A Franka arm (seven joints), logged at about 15 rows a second.
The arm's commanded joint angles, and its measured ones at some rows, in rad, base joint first. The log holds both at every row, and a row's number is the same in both.
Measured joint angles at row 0: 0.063, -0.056, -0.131, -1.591, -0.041, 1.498, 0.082
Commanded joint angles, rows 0 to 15: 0.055, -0.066, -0.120, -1.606, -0.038, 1.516, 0.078; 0.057, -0.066, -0.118, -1.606, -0.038, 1.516, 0.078; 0.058, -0.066, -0.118, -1.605, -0.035, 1.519, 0.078; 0.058, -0.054, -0.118, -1.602, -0.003, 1.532, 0.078; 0.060, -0.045, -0.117, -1.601, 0.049, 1.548, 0.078; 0.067, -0.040, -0.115, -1.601, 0.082, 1.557, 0.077; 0.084, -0.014, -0.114, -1.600, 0.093, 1.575, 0.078; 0.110, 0.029, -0.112, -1.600, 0.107, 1.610, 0.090; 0.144, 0.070, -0.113, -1.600, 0.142, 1.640, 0.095; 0.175, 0.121, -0.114, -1.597, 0.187, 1.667, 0.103; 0.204, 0.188, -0.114, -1.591, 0.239, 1.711, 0.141; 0.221, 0.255, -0.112, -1.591, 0.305, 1.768, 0.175; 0.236, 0.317, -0.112, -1.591, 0.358, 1.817, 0.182; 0.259, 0.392, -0.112, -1.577, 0.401, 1.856, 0.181; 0.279, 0.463, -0.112, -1.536, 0.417, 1.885, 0.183; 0.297, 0.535, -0.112, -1.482, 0.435, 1.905, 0.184
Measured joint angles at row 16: 0.270, 0.399, -0.103, -1.601, 0.386, 1.896, 0.165
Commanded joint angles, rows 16 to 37: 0.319, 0.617, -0.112, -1.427, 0.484, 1.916, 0.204; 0.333, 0.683, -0.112, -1.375, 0.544, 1.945, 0.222; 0.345, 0.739, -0.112, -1.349, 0.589, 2.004, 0.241; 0.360, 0.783, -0.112, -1.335, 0.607, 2.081, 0.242; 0.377, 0.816, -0.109, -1.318, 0.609, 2.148, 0.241; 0.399, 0.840, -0.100, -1.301, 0.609, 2.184, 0.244; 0.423, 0.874, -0.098, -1.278, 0.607, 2.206, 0.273; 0.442, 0.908, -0.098, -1.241, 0.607, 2.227, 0.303; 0.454, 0.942, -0.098, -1.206, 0.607, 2.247, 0.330; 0.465, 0.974, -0.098, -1.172, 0.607, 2.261, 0.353; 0.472, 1.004, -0.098, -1.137, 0.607, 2.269, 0.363; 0.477, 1.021, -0.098, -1.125, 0.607, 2.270, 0.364; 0.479, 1.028, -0.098, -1.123, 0.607, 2.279, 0.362; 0.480, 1.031, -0.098, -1.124, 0.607, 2.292, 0.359; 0.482, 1.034, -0.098, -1.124, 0.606, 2.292, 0.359; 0.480, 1.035, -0.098, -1.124, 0.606, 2.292, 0.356; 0.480, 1.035, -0.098, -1.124, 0.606, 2.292, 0.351; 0.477, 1.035, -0.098, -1.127, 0.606, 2.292, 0.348; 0.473, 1.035, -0.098, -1.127, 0.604, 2.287, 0.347; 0.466, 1.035, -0.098, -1.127, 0.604, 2.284, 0.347; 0.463, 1.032, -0.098, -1.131, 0.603, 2.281, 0.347; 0.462, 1.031, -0.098, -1.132, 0.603, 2.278, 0.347
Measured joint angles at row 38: 0.475, 1.026, -0.103, -1.148, 0.590, 2.293, 0.349
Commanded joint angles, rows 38 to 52: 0.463, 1.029, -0.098, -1.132, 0.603, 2.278, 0.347; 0.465, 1.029, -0.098, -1.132, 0.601, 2.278, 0.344; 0.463, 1.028, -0.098, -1.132, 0.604, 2.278, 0.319; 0.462, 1.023, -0.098, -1.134, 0.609, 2.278, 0.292; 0.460, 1.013, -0.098, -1.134, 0.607, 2.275, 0.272; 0.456, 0.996, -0.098, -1.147, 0.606, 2.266, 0.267; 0.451, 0.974, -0.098, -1.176, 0.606, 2.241, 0.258; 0.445, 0.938, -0.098, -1.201, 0.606, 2.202, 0.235; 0.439, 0.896, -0.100, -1.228, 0.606, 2.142, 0.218; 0.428, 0.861, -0.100, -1.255, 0.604, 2.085, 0.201; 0.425, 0.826, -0.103, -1.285, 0.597, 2.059, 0.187; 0.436, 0.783, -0.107, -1.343, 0.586, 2.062, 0.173; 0.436, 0.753, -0.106, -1.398, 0.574, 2.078, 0.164; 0.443, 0.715, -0.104, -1.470, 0.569, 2.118, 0.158; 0.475, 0.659, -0.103, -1.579, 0.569, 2.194, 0.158
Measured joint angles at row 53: 0.437, 0.802, -0.114, -1.327, 0.582, 2.081, 0.185
